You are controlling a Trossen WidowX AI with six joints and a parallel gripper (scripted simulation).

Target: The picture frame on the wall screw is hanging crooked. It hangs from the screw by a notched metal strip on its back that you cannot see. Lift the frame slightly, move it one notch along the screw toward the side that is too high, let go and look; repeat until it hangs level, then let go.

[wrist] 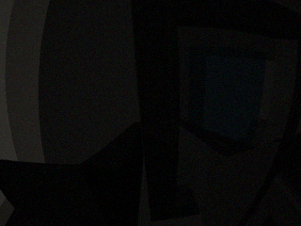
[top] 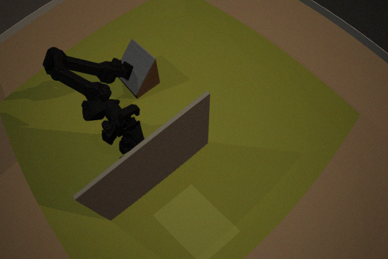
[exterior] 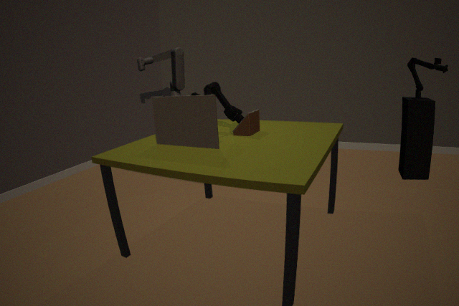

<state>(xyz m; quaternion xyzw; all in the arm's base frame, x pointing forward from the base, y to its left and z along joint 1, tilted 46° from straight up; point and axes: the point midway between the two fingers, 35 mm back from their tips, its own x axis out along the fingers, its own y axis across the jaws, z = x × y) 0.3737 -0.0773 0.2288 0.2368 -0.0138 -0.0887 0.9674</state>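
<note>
Right now my gripper tip is 1 cm to the left of the dark picture frame and 5 cm above it. Round my gripper tip: upright board (2 cm ahead, 1 cm to the right, 6 cm below).
</note>
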